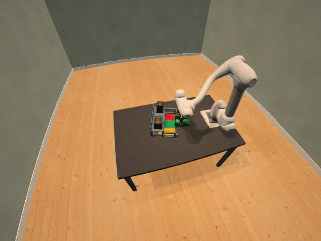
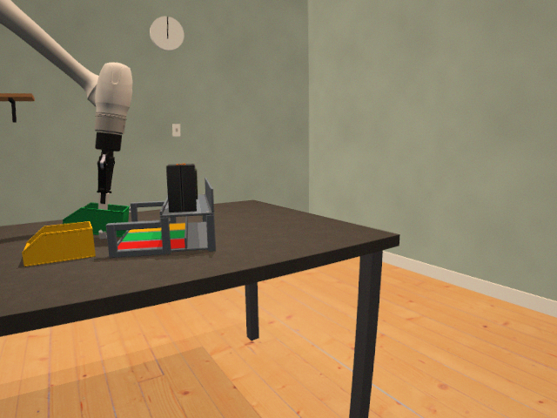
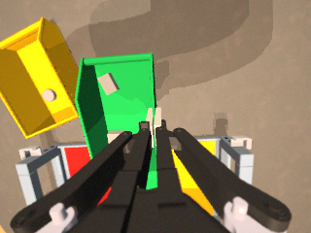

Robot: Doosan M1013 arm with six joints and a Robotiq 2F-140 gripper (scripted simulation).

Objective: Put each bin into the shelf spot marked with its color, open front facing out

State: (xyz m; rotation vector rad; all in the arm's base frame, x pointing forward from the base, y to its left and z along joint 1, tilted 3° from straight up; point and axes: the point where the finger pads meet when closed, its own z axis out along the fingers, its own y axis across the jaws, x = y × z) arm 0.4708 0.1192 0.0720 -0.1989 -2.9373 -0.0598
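The green bin is 5 cm to the right of my hand, 4 cm below it and 2 cm behind it. Also, from my hand: yellow bin (18 cm to the right, 10 cm behind, 7 cm below).
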